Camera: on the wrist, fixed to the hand. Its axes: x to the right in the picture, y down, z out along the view.
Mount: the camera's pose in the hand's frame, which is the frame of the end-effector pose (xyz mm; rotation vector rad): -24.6 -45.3 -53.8 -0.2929 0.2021 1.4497
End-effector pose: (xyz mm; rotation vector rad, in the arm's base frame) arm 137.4 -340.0 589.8 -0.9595 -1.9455 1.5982
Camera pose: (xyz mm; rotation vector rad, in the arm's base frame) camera 181.5 -326.9 648.4 2.2415 0.9632 -1.2442
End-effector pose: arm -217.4 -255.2 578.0 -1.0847 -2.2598 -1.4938
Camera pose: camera -242.0 -322.4 557.4 -1.8557 -0.6048 -1.0845
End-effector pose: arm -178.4 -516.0 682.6 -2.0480 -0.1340 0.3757
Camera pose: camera -181.6 -545.1 751.1 -2.1170 1.5551 1.0314
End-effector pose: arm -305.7 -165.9 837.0 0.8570 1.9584 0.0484
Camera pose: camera -365.6 -197.9 867.8 1.9032 1.0534 1.2421
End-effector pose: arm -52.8 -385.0 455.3 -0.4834 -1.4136 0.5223
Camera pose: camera 1.2 -436.3 457.9 -1.7624 -0.7364 1.3497
